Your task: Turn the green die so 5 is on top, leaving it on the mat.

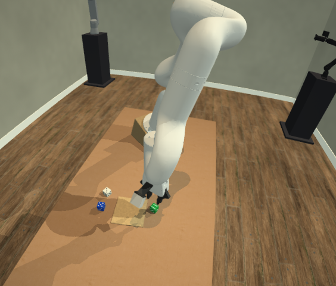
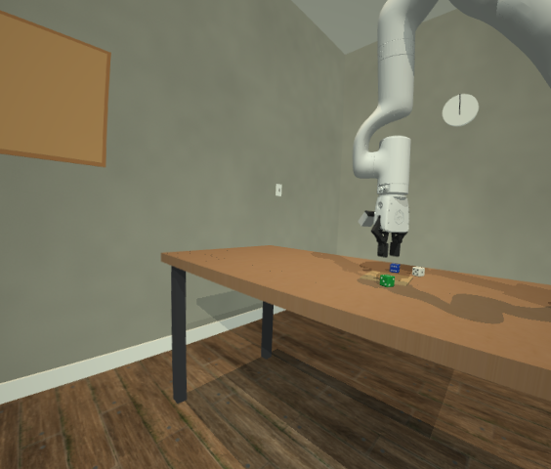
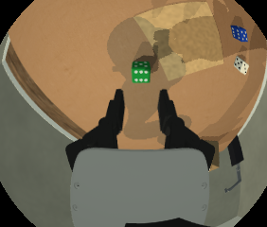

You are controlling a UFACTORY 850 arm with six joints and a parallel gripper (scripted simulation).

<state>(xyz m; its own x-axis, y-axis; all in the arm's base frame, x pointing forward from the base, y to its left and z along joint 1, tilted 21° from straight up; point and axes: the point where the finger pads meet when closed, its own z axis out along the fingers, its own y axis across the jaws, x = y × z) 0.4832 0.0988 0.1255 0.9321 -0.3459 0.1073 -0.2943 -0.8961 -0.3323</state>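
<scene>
Right now the green die is 9 cm below my hand. The rest, counted from my hand: blue die: 23 cm to the right, 9 cm below, 7 cm ahead; tan mat: 10 cm to the right, 10 cm below, 4 cm ahead; white die: 24 cm to the right, 9 cm below, 2 cm behind.
</scene>
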